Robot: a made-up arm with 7 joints.
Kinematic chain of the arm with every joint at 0, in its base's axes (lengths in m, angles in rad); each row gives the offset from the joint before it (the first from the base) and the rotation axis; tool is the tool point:
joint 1: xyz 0 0 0.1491 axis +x
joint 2: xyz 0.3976 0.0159 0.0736 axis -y
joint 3: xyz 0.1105 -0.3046 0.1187 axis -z
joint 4: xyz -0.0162 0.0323 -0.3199 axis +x
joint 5: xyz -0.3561 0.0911 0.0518 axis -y
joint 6: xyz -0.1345 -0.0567 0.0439 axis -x
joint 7: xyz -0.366 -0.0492 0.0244 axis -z
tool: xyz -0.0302 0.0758 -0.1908
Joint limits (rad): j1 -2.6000..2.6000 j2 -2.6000..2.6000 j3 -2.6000..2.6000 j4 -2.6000..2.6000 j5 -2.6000..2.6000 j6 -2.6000..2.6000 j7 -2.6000..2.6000
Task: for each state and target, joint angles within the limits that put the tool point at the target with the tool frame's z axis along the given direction. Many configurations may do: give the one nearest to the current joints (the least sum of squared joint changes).
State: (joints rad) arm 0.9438 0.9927 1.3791 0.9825 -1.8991 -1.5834 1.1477
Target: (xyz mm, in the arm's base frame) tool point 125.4 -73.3 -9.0 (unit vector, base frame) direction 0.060 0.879 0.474
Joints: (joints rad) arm 1.5347 0.7652 1.4414 1.0292 -1.6970 -2.1857 1.0926
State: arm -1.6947 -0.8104 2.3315 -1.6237 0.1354 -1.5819 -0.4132
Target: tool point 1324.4 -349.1 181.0 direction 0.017 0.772 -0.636
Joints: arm -2.3521 0.0599 2.4635 -1.5502 0.0130 -1.4302 -0.5741
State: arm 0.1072 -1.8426 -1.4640 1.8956 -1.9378 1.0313 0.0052
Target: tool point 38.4 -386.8 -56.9 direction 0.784 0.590 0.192
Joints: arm -0.1955 -2.0860 -1.2722 1.2103 -2.6000 0.8853 -0.2707
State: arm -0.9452 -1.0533 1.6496 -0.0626 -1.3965 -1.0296 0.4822
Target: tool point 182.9 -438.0 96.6 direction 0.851 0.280 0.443
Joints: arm -1.1937 -2.0571 1.2746 -0.6347 -2.1408 -1.4876 0.1830
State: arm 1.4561 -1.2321 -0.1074 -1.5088 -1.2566 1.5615 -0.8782
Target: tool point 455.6 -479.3 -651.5 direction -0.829 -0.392 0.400
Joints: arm 2.0529 -1.4723 -0.7922 -1.1497 -0.8919 1.2959 -0.8463
